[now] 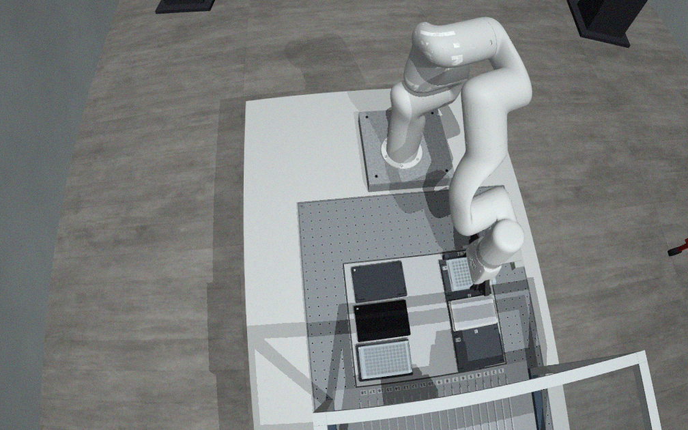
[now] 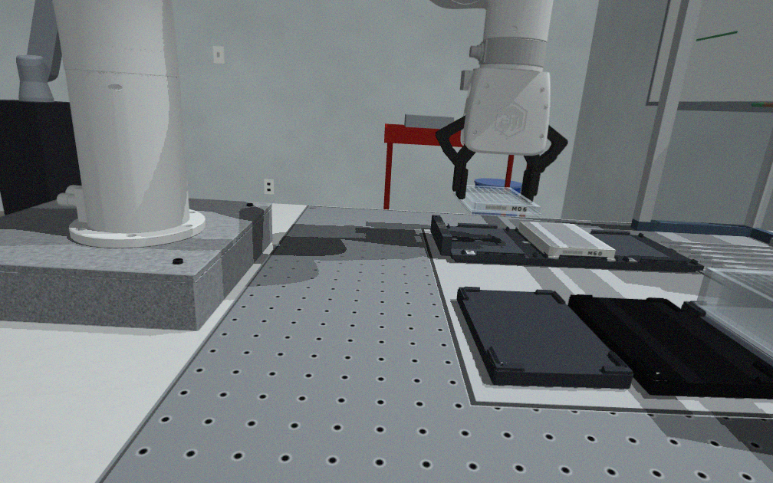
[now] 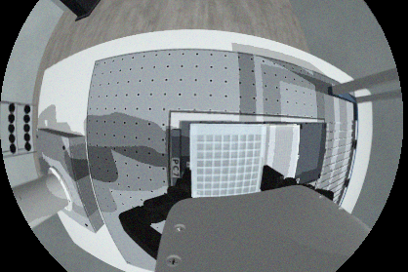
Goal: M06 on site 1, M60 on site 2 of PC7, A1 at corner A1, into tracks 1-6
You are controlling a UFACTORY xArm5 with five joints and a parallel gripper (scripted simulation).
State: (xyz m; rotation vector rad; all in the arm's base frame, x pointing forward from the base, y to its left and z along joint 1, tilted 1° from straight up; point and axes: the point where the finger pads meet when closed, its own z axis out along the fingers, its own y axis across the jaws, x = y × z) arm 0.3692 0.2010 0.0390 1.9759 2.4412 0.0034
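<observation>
Right now the plate carrier PC7 is 100 mm ahead of my hand, 60 mm below it and 20 mm to the left of it. Also, from my hand: plate nest S1: 250 mm to the right, 70 mm below, 30 mm ahead; then plate M06: 10 mm below; then plate nest S2: 230 mm to the right, 140 mm ahead, 70 mm below.
</observation>
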